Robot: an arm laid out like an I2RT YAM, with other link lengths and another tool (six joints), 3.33 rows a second.
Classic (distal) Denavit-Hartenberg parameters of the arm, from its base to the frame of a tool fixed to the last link. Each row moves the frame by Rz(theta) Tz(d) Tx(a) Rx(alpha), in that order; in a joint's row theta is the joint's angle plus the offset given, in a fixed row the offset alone. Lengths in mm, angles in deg.
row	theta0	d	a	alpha
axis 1	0.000	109.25	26.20	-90.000
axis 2	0.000	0.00	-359.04	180.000
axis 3	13.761	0.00	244.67	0.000
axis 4	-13.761	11.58	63.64	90.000
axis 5	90.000	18.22	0.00	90.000
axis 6	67.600	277.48	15.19	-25.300
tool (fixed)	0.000	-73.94	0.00	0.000
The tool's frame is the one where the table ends.
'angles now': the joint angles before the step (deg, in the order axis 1, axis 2, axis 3, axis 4, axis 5, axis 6). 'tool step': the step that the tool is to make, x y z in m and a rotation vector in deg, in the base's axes. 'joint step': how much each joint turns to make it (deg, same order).
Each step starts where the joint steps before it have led.
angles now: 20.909, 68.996, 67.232, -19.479, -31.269, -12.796
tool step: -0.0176, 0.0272, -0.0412, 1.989, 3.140, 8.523
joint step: 0.462, 1.126, -8.201, 6.883, -8.591, -0.393
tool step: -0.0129, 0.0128, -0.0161, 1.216, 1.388, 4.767
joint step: 0.256, 0.673, -3.391, 2.892, -4.786, -0.485
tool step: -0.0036, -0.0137, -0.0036, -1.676, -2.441, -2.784
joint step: -0.157, -2.821, -2.253, 0.025, 3.410, -1.559
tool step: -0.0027, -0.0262, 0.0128, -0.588, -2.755, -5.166
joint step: -2.078, -4.361, -0.215, -1.915, 3.434, -0.229
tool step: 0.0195, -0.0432, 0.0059, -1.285, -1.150, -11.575
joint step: -3.015, -2.321, 0.300, -0.846, 8.553, 1.941
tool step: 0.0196, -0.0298, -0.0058, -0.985, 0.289, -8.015
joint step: -2.211, 0.525, -0.567, 1.143, 5.748, 1.325
